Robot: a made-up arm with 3 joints.
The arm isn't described. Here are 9 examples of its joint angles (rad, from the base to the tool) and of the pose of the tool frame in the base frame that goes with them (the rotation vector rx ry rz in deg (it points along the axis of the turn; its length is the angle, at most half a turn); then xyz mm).
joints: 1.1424 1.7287 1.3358
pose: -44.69 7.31 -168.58 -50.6 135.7 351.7
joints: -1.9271 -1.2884 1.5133
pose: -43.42 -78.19 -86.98 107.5 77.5 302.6
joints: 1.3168 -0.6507 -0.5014
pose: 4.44 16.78 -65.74 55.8 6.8 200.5
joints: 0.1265 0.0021 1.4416
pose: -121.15 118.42 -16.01 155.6 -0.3 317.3
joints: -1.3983 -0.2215 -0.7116
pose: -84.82 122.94 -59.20 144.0 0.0 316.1
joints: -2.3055 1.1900 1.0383
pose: 123.87 -57.32 -73.75 212.3 15.7 96.3
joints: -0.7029 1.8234 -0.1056
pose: -102.85 -24.45 -54.13 224.8 75.9 405.8
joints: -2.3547 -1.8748 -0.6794
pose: 12.55 -67.62 16.96 257.7 86.8 276.5
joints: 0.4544 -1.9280 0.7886
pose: -27.77 122.79 53.69 23.1 99.7 215.3
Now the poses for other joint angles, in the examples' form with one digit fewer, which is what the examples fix.
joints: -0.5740 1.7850 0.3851
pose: -124.6 -13.5 -71.3 215 100 415
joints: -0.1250 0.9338 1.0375
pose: -135.2 64.5 -76.8 188 49 405
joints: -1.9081 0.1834 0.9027
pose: 80.6 -96.4 -59.8 177 -26 190
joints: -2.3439 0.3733 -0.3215
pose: 113.5 -131.9 -20.7 180 -35 199
